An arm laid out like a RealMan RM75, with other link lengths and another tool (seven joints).
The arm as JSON. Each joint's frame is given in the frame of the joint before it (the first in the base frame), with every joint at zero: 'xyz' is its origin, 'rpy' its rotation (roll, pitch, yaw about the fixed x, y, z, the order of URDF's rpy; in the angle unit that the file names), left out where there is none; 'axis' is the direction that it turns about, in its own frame. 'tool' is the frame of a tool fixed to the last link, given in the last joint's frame.
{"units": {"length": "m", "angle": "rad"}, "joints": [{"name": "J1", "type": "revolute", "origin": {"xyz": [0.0, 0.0, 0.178]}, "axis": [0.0, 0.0, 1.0]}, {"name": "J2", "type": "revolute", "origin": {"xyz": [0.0, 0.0, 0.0]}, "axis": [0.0, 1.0, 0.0]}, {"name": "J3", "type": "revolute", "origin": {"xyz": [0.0, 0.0, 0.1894]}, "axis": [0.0, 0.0, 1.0]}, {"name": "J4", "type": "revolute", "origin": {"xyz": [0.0, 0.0, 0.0]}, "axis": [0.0, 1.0, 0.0]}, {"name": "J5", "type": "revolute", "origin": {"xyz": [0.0, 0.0, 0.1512]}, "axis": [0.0, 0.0, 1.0]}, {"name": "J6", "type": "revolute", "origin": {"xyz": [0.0, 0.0, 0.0]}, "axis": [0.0, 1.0, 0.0]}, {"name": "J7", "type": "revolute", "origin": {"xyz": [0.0, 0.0, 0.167]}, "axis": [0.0, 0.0, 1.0]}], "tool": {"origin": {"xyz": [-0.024, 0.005, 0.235], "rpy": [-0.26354, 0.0, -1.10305]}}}
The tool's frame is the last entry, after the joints.
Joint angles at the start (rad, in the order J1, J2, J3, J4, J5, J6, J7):
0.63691, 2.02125, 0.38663, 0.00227, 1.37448, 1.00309, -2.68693
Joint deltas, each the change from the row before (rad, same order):
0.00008, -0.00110, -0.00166, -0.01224, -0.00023, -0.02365, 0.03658
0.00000, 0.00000, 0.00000, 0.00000, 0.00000, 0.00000, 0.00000
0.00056, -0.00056, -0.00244, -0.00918, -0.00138, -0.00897, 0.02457
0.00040, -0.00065, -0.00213, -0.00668, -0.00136, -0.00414, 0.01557
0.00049, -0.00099, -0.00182, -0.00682, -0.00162, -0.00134, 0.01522
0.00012, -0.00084, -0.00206, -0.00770, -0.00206, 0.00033, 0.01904
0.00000, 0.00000, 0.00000, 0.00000, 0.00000, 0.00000, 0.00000
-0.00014, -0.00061, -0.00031, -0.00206, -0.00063, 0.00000, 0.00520
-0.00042, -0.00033, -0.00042, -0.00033, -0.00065, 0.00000, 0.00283
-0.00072, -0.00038, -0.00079, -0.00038, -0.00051, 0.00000, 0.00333
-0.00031, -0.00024, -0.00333, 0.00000, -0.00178, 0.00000, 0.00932
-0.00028, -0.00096, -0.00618, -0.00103, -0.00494, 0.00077, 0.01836
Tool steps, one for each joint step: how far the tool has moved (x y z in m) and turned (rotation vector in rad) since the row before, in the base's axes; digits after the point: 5 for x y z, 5 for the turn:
0.01174, 0.00073, -0.00045, -0.00759, 0.02181, -0.02767
0.00000, 0.00000, 0.00000, 0.00000, 0.00000, 0.00000
0.00494, 0.00031, 0.00048, -0.00299, 0.01335, -0.01133
0.00263, 0.00018, 0.00069, -0.00129, 0.00708, -0.00564
0.00164, 0.00021, 0.00144, 0.00029, 0.00663, -0.00309
0.00139, 0.00009, 0.00177, 0.00080, 0.00961, -0.00236
0.00000, 0.00000, 0.00000, 0.00000, 0.00000, 0.00000
0.00058, 0.00002, 0.00071, 0.00053, 0.00245, -0.00096
0.00025, -0.00008, -0.00001, -0.00046, 0.00170, -0.00038
0.00041, -0.00015, -0.00003, -0.00058, 0.00199, -0.00064
-0.00042, -0.00014, -0.00126, -0.00364, 0.00634, 0.00086
-0.00114, -0.00020, -0.00215, -0.00698, 0.01073, 0.00269

